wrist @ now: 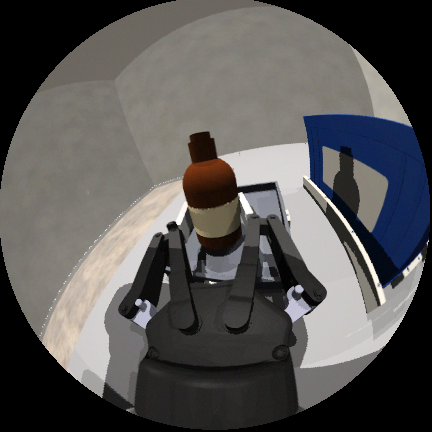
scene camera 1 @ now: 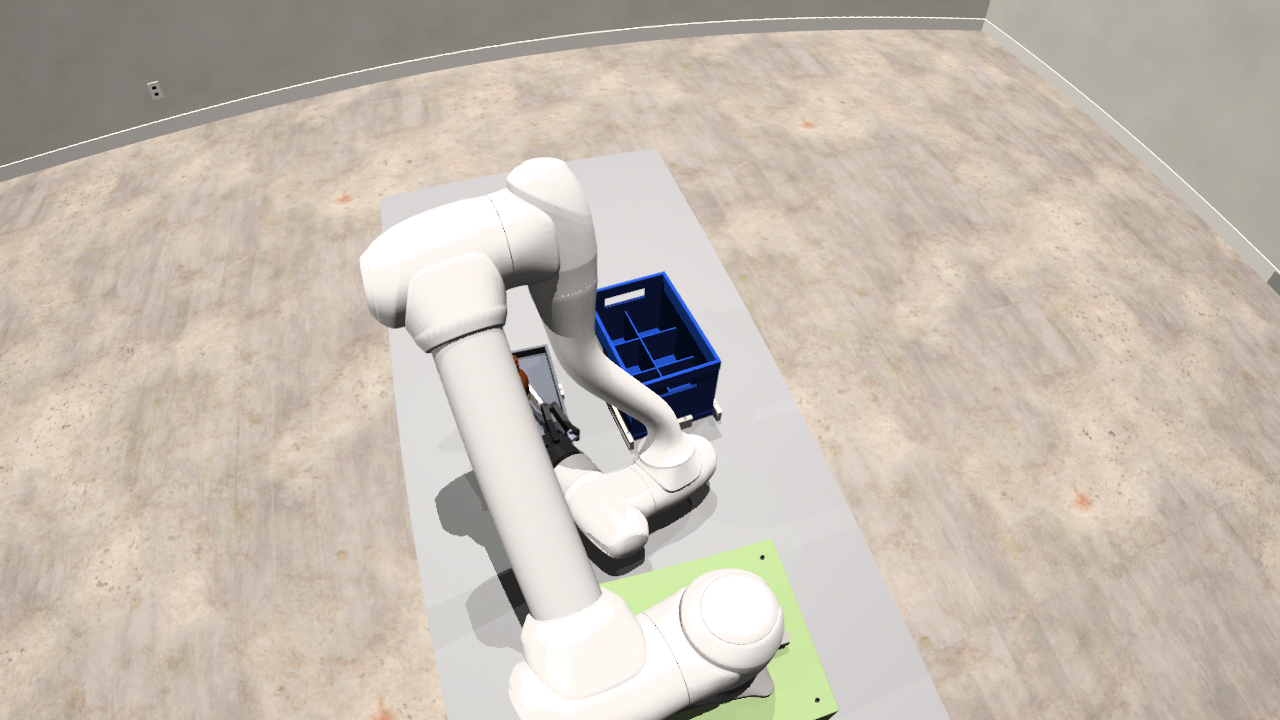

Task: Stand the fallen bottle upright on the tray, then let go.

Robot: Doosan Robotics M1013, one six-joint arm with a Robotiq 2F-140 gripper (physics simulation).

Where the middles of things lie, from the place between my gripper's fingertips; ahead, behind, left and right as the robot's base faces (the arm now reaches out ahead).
The brown bottle (wrist: 209,184) lies 1 cm behind my hand, 1 cm to the right of it and 3 cm above it.
